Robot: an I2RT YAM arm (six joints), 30 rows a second.
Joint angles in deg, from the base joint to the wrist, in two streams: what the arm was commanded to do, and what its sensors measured. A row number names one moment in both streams.
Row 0, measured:
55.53, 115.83, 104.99, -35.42, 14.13, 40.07
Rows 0 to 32, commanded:
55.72, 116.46, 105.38, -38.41, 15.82, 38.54
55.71, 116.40, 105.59, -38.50, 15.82, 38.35
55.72, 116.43, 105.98, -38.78, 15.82, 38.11
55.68, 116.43, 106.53, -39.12, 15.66, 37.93
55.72, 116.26, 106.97, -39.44, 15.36, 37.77
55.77, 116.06, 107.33, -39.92, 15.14, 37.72
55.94, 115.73, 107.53, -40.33, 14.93, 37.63
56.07, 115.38, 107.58, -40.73, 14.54, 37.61
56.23, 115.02, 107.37, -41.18, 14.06, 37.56
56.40, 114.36, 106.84, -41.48, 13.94, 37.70
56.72, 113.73, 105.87, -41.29, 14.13, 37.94
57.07, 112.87, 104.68, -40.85, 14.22, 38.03
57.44, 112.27, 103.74, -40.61, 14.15, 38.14
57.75, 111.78, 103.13, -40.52, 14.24, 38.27
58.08, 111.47, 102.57, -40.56, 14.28, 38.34
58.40, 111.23, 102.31, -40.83, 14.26, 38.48
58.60, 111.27, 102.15, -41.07, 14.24, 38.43
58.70, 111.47, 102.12, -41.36, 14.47, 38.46
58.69, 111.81, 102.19, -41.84, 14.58, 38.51
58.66, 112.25, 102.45, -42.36, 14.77, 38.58
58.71, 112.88, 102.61, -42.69, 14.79, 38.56
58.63, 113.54, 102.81, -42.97, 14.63, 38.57
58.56, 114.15, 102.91, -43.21, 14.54, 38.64
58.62, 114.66, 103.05, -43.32, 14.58, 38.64
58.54, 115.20, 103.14, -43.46, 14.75, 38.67
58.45, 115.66, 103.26, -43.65, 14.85, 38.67
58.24, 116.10, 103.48, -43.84, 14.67, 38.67
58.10, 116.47, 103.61, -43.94, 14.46, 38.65
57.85, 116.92, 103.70, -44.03, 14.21, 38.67
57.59, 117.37, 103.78, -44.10, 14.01, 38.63
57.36, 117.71, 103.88, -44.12, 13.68, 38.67
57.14, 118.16, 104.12, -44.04, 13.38, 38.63
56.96, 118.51, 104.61, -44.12, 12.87, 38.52
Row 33, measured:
57.34, 117.34, 103.81, -42.65, 15.51, 38.98
